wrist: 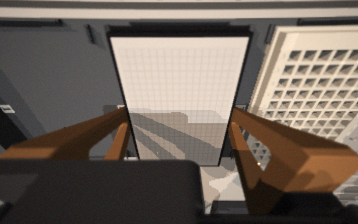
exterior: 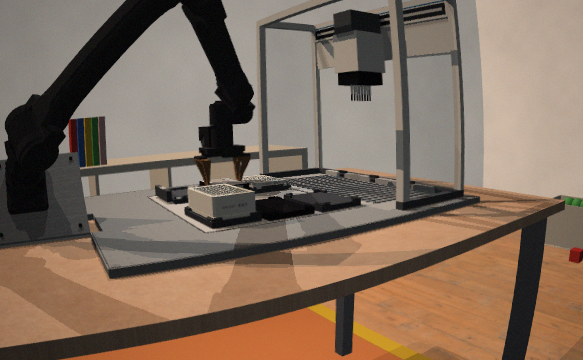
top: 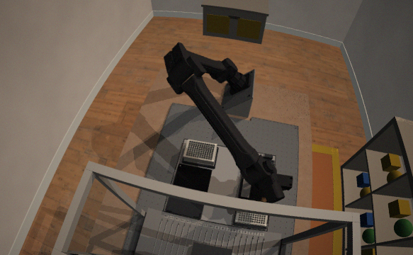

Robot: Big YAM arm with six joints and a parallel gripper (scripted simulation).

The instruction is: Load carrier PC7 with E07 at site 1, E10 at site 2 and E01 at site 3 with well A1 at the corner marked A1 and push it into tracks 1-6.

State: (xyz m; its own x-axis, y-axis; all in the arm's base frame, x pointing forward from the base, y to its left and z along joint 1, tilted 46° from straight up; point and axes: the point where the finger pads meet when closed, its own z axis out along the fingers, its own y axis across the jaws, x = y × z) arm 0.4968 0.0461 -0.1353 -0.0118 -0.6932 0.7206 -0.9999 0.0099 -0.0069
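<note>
Now: the dark carrier PC7 10 mm below my hand. Also, from my hand: nest S1: 120 mm behind, 250 mm to the right, 20 mm below; 96-well plate E01: 100 mm ahead, 10 mm below; nest S2: 10 mm behind, 260 mm to the right, 20 mm below.
</note>
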